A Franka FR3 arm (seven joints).
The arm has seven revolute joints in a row. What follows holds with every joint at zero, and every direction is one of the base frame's. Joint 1 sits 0.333 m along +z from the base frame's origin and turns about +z. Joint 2 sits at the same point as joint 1 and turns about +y. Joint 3 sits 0.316 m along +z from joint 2 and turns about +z. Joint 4 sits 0.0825 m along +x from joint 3 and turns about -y. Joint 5 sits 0.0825 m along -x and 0.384 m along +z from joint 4 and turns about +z. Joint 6 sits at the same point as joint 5 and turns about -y. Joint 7 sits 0.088 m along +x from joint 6 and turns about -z. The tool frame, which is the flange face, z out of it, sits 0.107 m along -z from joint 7; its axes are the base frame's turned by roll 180, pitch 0 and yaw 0 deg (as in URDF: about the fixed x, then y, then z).
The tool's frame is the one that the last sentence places.
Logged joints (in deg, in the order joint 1, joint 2, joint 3, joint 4, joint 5, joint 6, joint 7), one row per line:
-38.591, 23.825, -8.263, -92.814, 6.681, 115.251, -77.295
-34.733, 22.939, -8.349, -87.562, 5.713, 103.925, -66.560
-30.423, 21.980, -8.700, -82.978, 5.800, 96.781, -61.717
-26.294, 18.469, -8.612, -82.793, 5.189, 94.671, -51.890
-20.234, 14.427, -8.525, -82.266, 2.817, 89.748, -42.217
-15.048, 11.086, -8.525, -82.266, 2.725, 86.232, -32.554
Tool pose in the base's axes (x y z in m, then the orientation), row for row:
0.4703, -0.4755, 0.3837, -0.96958, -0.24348, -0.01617, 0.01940
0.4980, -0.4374, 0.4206, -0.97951, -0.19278, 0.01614, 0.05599
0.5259, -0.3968, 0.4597, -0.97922, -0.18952, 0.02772, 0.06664
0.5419, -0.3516, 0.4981, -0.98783, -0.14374, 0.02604, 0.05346
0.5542, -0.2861, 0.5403, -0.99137, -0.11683, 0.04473, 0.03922
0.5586, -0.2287, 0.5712, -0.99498, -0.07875, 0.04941, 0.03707
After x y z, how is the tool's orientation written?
As a quaternion, x y z w.
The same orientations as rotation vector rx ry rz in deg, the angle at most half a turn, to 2 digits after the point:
-172.40, -43.29, -2.88
-170.29, -33.52, 2.81
-169.15, -32.74, 4.79
-172.00, -25.03, 4.53
-174.12, -20.52, 7.86
-174.99, -13.85, 8.69

